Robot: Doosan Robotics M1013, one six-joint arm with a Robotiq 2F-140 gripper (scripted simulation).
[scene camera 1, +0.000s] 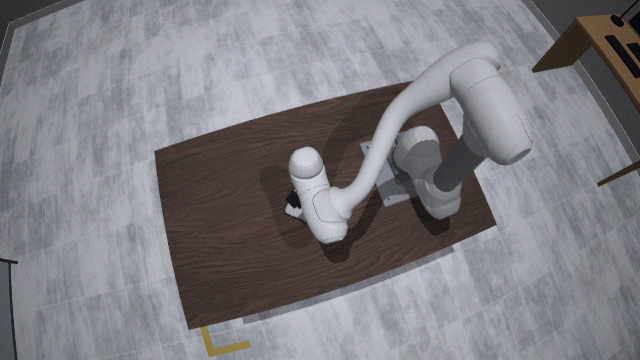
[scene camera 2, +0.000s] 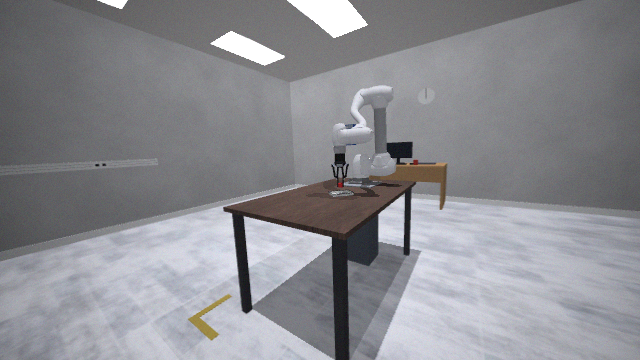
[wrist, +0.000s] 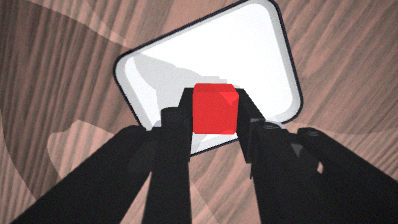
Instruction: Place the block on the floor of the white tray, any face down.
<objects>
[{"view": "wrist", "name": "gripper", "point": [213,103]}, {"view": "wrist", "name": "red block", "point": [215,106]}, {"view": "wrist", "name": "white tray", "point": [252,52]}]
</objects>
